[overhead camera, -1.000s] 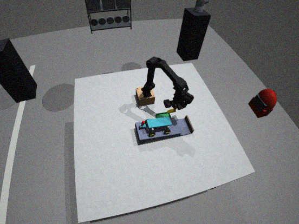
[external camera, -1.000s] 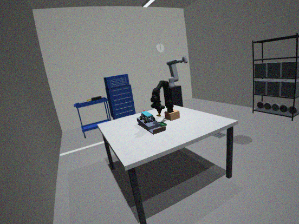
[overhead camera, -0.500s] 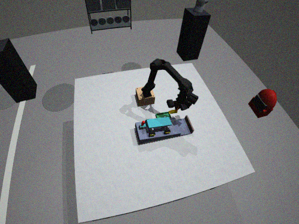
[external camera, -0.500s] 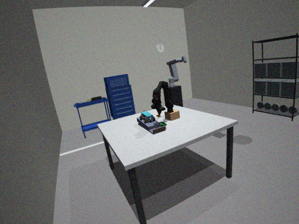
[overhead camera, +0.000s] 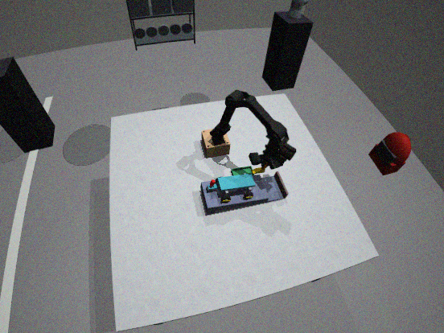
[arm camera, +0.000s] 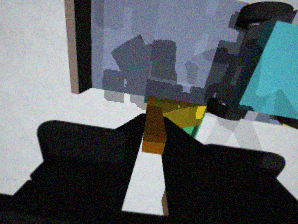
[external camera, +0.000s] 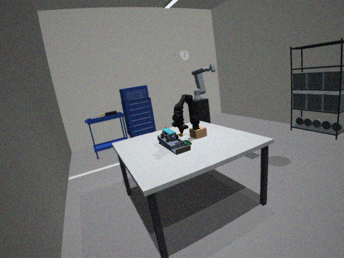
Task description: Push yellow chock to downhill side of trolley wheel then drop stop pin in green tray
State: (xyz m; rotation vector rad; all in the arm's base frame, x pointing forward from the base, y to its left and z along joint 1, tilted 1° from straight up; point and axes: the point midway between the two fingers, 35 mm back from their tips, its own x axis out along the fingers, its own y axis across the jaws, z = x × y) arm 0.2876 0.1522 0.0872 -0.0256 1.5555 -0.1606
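My gripper tip is 10 mm short of the red-headed stop pin, 290 mm to the left of it and 20 mm above it. Also, from my gripper tip: yellow chock: 20 mm to the right, 10 mm below; then teal trolley: 40 mm ahead, 170 mm to the right, 40 mm below; then raised end lip: 60 mm ahead, 100 mm to the left, 120 mm below.
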